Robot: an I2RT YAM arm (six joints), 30 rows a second.
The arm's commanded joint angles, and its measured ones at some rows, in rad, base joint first. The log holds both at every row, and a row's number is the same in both.
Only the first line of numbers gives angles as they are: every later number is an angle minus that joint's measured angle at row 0.
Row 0, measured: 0.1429, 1.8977, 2.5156, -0.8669, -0.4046, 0.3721
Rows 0 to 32, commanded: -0.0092, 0.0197, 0.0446, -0.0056, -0.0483, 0.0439; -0.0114, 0.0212, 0.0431, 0.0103, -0.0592, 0.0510; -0.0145, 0.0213, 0.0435, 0.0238, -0.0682, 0.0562; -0.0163, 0.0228, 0.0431, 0.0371, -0.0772, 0.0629; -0.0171, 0.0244, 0.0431, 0.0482, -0.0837, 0.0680; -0.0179, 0.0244, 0.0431, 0.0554, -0.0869, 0.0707; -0.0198, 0.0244, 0.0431, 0.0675, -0.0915, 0.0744; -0.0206, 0.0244, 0.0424, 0.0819, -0.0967, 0.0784; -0.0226, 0.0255, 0.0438, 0.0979, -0.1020, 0.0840; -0.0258, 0.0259, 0.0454, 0.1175, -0.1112, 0.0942; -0.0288, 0.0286, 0.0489, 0.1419, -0.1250, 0.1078; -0.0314, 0.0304, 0.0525, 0.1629, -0.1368, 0.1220; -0.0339, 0.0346, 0.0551, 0.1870, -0.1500, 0.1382; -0.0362, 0.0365, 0.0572, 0.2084, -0.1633, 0.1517; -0.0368, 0.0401, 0.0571, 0.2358, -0.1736, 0.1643; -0.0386, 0.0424, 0.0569, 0.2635, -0.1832, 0.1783; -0.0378, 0.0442, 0.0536, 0.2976, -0.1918, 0.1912; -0.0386, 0.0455, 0.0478, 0.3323, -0.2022, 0.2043; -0.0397, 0.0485, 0.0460, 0.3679, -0.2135, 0.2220; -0.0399, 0.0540, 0.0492, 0.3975, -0.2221, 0.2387; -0.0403, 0.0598, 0.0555, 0.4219, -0.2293, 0.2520; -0.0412, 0.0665, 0.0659, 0.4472, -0.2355, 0.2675; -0.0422, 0.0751, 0.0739, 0.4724, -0.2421, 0.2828; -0.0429, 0.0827, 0.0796, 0.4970, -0.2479, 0.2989; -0.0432, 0.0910, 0.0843, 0.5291, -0.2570, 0.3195; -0.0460, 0.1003, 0.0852, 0.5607, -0.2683, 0.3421; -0.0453, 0.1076, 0.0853, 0.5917, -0.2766, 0.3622; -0.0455, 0.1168, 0.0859, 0.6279, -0.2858, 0.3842; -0.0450, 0.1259, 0.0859, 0.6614, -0.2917, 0.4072; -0.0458, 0.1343, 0.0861, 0.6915, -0.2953, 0.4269; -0.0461, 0.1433, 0.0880, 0.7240, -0.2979, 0.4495; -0.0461, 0.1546, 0.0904, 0.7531, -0.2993, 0.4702; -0.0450, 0.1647, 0.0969, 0.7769, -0.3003, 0.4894
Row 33, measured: -0.0431, 0.1369, 0.0660, 0.6203, -0.2639, 0.3807
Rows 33 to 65, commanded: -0.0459, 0.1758, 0.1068, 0.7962, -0.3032, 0.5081; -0.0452, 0.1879, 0.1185, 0.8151, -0.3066, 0.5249; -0.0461, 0.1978, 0.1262, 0.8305, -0.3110, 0.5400; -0.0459, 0.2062, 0.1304, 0.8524, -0.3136, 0.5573; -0.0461, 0.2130, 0.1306, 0.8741, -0.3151, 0.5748; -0.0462, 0.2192, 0.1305, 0.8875, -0.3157, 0.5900; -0.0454, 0.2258, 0.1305, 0.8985, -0.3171, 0.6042; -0.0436, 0.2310, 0.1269, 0.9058, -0.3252, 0.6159; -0.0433, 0.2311, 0.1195, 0.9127, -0.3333, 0.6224; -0.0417, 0.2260, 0.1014, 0.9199, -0.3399, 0.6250; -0.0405, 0.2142, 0.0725, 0.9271, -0.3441, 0.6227; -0.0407, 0.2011, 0.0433, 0.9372, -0.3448, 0.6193; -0.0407, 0.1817, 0.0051, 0.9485, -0.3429, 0.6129; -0.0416, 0.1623, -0.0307, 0.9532, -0.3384, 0.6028; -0.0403, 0.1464, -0.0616, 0.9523, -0.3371, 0.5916; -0.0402, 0.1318, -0.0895, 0.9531, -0.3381, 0.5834; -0.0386, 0.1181, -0.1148, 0.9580, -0.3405, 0.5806; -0.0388, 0.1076, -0.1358, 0.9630, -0.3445, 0.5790; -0.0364, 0.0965, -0.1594, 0.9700, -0.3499, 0.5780; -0.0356, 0.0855, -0.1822, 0.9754, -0.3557, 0.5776; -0.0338, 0.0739, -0.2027, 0.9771, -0.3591, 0.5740; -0.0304, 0.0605, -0.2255, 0.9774, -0.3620, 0.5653; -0.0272, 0.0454, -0.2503, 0.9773, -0.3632, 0.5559; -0.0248, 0.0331, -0.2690, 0.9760, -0.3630, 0.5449; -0.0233, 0.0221, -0.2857, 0.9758, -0.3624, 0.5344; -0.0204, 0.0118, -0.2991, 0.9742, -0.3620, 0.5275; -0.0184, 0.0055, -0.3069, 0.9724, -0.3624, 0.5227; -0.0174, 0.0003, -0.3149, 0.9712, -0.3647, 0.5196; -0.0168, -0.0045, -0.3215, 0.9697, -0.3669, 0.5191; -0.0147, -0.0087, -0.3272, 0.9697, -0.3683, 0.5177; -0.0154, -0.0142, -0.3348, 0.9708, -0.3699, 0.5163; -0.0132, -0.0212, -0.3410, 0.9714, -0.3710, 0.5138; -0.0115, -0.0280, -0.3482, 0.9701, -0.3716, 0.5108
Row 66, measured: -0.0183, 0.0228, -0.3395, 0.9186, -0.3490, 0.5417
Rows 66 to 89, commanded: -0.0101, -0.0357, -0.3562, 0.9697, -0.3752, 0.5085; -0.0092, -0.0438, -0.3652, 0.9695, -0.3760, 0.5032; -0.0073, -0.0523, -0.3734, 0.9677, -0.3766, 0.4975; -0.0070, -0.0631, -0.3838, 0.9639, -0.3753, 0.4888; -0.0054, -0.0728, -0.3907, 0.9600, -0.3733, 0.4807; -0.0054, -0.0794, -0.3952, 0.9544, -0.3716, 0.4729; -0.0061, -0.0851, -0.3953, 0.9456, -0.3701, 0.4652; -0.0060, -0.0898, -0.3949, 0.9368, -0.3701, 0.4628; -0.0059, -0.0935, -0.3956, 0.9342, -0.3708, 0.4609; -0.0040, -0.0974, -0.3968, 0.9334, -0.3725, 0.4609; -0.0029, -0.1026, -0.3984, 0.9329, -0.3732, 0.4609; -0.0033, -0.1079, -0.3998, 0.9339, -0.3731, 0.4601; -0.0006, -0.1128, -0.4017, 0.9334, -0.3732, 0.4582; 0.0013, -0.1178, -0.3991, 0.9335, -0.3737, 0.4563; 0.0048, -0.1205, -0.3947, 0.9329, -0.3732, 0.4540; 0.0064, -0.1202, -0.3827, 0.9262, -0.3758, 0.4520; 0.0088, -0.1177, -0.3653, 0.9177, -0.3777, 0.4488; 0.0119, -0.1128, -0.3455, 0.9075, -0.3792, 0.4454; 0.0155, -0.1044, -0.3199, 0.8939, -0.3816, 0.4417; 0.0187, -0.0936, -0.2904, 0.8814, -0.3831, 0.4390; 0.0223, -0.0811, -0.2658, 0.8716, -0.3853, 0.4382; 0.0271, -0.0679, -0.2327, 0.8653, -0.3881, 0.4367; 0.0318, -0.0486, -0.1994, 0.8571, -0.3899, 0.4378; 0.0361, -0.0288, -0.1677, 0.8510, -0.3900, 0.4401
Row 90, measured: 0.0225, -0.0573, -0.2456, 0.8423, -0.3662, 0.4654
